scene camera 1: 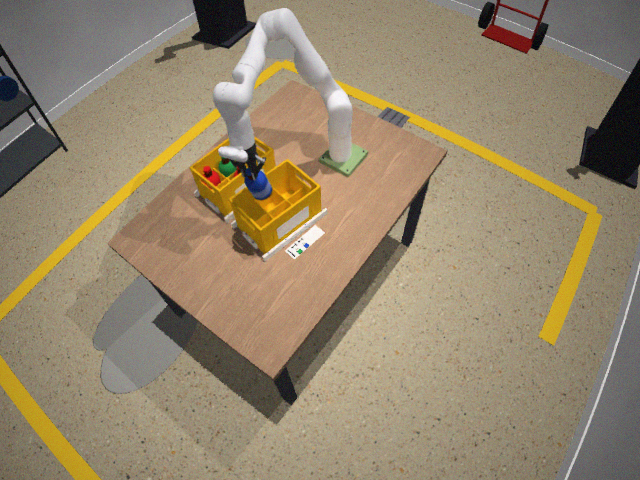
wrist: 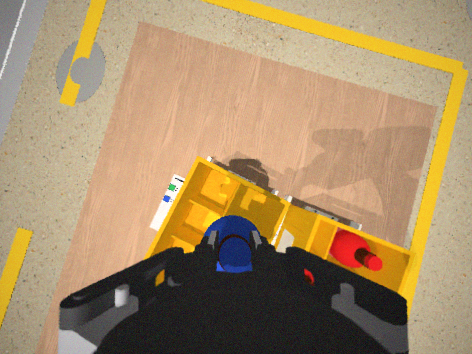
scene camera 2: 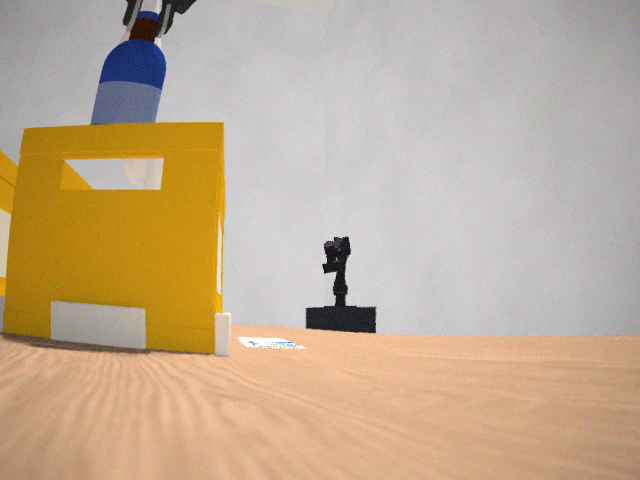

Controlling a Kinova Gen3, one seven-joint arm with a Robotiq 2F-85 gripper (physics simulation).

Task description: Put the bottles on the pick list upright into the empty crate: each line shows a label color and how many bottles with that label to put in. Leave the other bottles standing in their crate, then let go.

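Frame: origin at the arm's base, x back, y down, z right, level; millimetres.
Seen in the pictures: gripper, fingertip midpoint: (scene camera 1: 250, 176) (wrist: 234, 240) (scene camera 2: 145, 31); arm's base, origin of the base link: (scene camera 1: 340, 153).
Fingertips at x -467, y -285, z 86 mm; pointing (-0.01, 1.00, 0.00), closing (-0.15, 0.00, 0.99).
Observation:
Pixels of each thing's top centre, then the offset from my fingertips to it. Level surfaces: height alone.
- blue-labelled bottle, middle of its top: (wrist: 231, 284) (scene camera 2: 145, 22) (scene camera 1: 252, 165) dx +23, dy -29, dz +1 mm
- yellow receiving crate, middle of its top: (scene camera 2: 142, 171) (wrist: 208, 249) (scene camera 1: 274, 192) dx +68, dy +139, dz -32 mm
- yellow crate, middle of its top: (wrist: 340, 307) (scene camera 1: 231, 157) dx +132, dy +139, dz +211 mm
- red bottle, middle of its top: (wrist: 375, 263) (scene camera 1: 206, 168) dx +53, dy +151, dz +274 mm
- green bottle, middle of its top: (scene camera 1: 224, 155) dx +140, dy +151, dz +254 mm
- pick list, middle of its top: (scene camera 2: 265, 341) (wrist: 170, 204) (scene camera 1: 305, 241) dx +32, dy +312, dz -168 mm
- wooden table, its level: dy +314 mm
My gripper (scene camera 1: 252, 172) (scene camera 2: 147, 24) (wrist: 234, 240) is shut on the neck of a blue-labelled bottle (scene camera 1: 260, 187) (scene camera 2: 133, 69) (wrist: 231, 225) over the yellow receiving crate (scene camera 1: 267, 236) (scene camera 2: 113, 232) (wrist: 175, 202). The bottle leans slightly in the scene camera 2 view, where the crate wall hides its base. The crate's visible compartments hold no bottle. The other yellow crate (scene camera 1: 207, 195) (wrist: 409, 272) stands beside it with a red bottle (scene camera 1: 210, 176) (wrist: 348, 248) and a green bottle (scene camera 1: 226, 166); the arm hides part of it. The pick list (scene camera 1: 310, 239) (scene camera 2: 271, 343) (wrist: 159, 214) shows green and blue marks; its counts are unreadable.
White strips (scene camera 1: 295, 234) edge the receiving crate on the wooden table (scene camera 1: 248, 304) (scene camera 2: 413, 403) (wrist: 240, 100). The crates stand close together. The arm's green base plate (scene camera 1: 333, 162) is behind them. A black pedestal (scene camera 2: 341, 319) stands beyond the table.

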